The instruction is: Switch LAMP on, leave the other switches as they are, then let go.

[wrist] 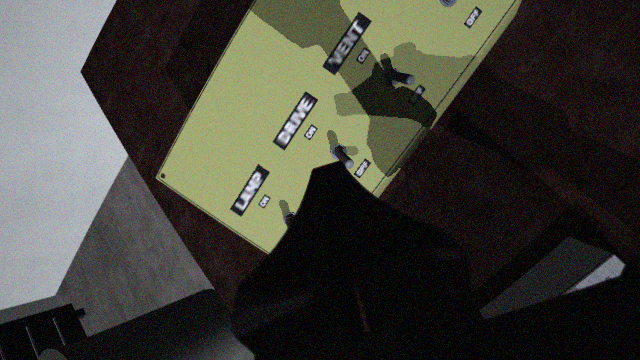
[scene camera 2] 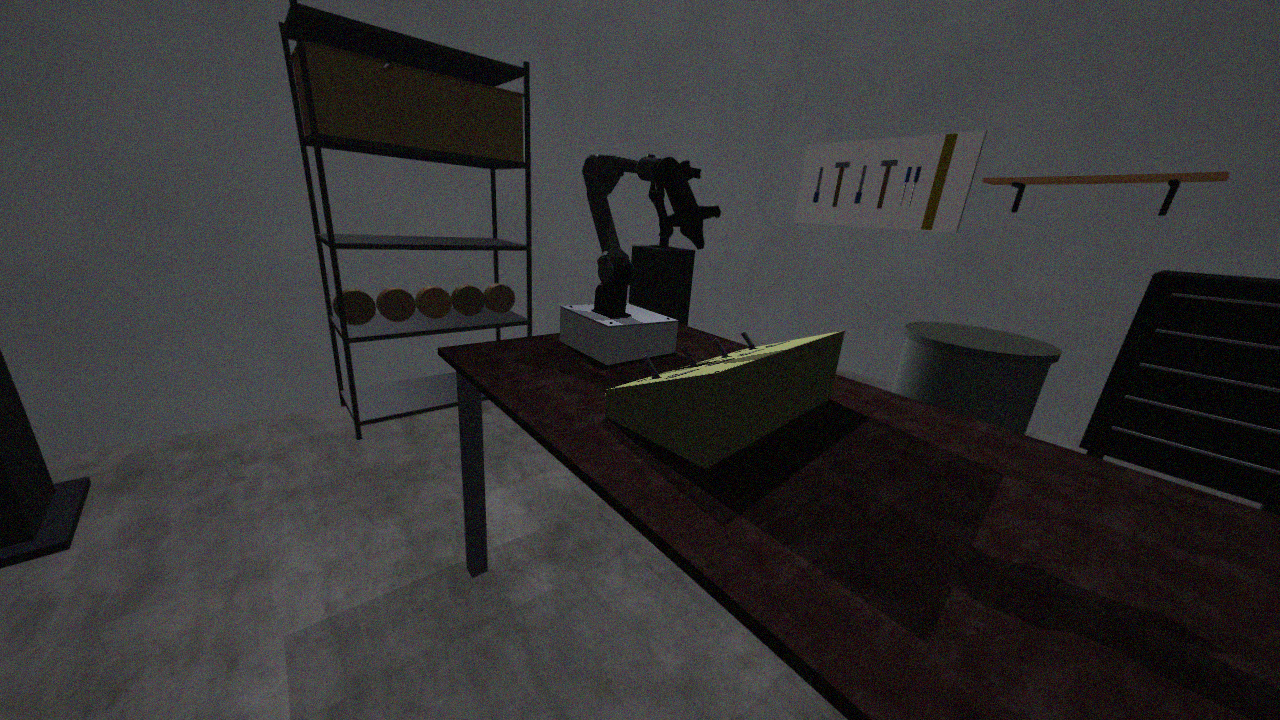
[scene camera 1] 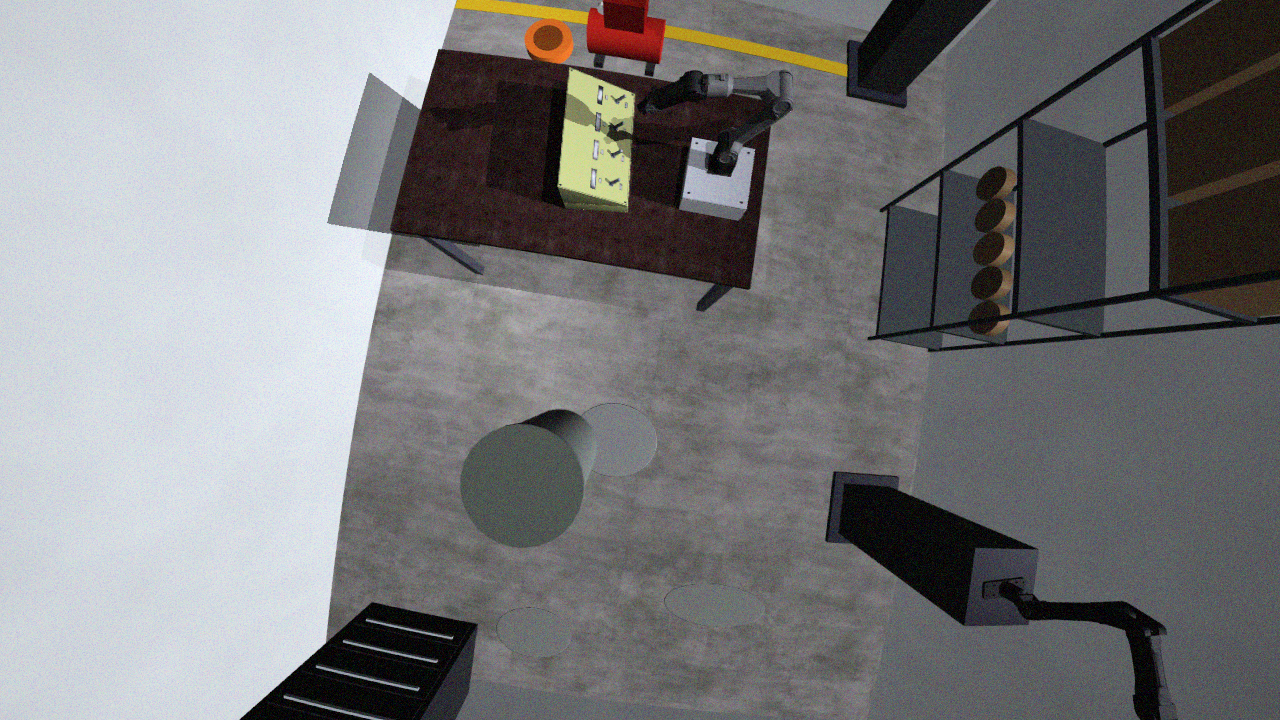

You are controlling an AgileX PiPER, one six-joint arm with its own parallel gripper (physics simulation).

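Observation:
A yellow-green switch panel point(scene camera 1: 575, 170) point(scene camera 2: 742, 407) point(wrist: 225, 110) stands on the table, labelled VENT, DRIVE and LAMP in the wrist view. The LAMP switch point(scene camera 1: 613, 181) point(scene camera 2: 748, 340) point(wrist: 289, 218) is at the end nearest the grey drum; its lever leans to the OFF side, and in the wrist view its tip is hidden behind the fingers. The DRIVE lever point(wrist: 342, 155) and VENT lever point(wrist: 402, 77) also lean toward OFF. My gripper point(scene camera 1: 646, 106) point(scene camera 2: 699, 243) point(wrist: 332, 182) is shut and empty, above the panel's robot-side edge, apart from the levers.
The arm's pale base box point(scene camera 1: 716, 189) point(scene camera 2: 617, 342) stands on the dark table point(scene camera 1: 501, 214) point(scene camera 2: 895, 573) on the OFF side of the panel. A grey drum point(scene camera 1: 521, 485) point(scene camera 2: 971, 376) and a shelf rack point(scene camera 2: 528, 205) stand away from the table.

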